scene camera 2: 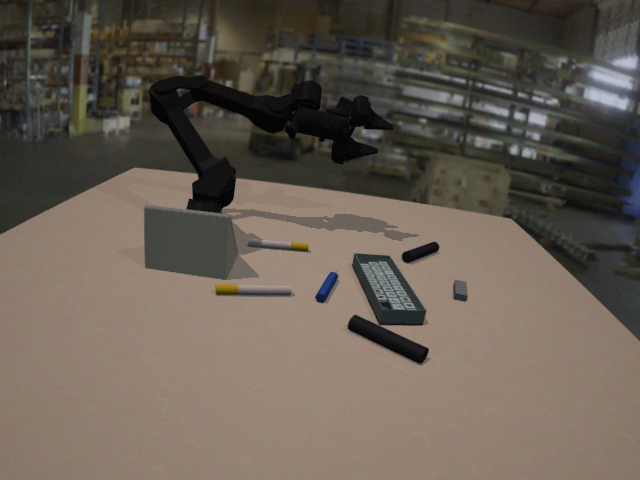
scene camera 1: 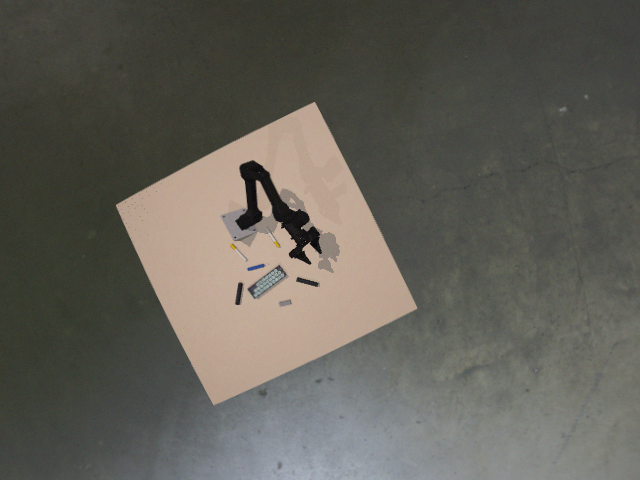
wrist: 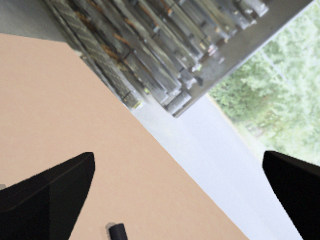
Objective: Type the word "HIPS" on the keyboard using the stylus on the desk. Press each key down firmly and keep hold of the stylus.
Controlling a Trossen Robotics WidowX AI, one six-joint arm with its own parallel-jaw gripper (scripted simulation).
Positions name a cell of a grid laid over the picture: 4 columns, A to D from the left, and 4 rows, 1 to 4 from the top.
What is my gripper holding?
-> Nothing.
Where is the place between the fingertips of my gripper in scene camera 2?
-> At C2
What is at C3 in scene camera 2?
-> A black cylinder.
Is my gripper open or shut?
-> Open.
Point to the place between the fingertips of my gripper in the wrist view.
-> At C3
